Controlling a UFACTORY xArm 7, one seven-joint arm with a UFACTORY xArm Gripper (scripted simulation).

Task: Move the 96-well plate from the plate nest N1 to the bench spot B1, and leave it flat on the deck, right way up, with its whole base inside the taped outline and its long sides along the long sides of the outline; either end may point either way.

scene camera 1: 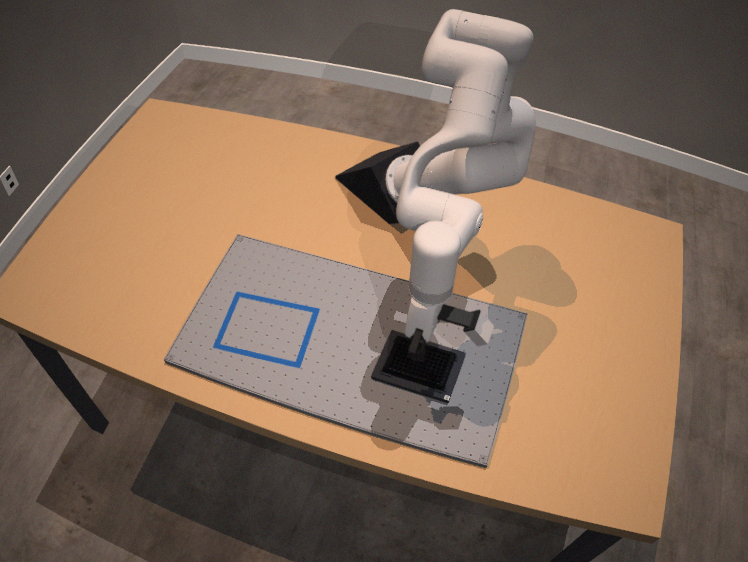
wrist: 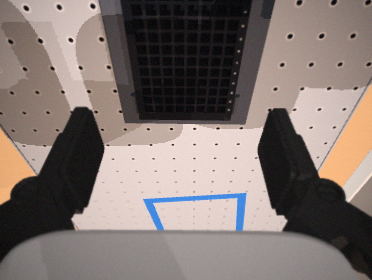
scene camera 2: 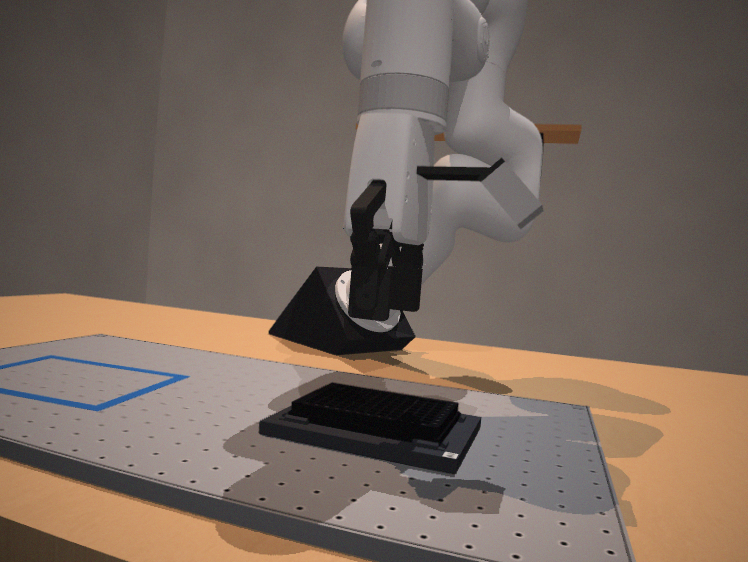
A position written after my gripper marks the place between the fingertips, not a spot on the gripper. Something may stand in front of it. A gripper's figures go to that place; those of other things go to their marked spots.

Labels:
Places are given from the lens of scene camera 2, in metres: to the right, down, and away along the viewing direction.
my gripper point(scene camera 2: 386, 314): 0.01, 0.03, 0.46
black 96-well plate point(scene camera 2: 397, 416): 0.02, 0.11, 0.43

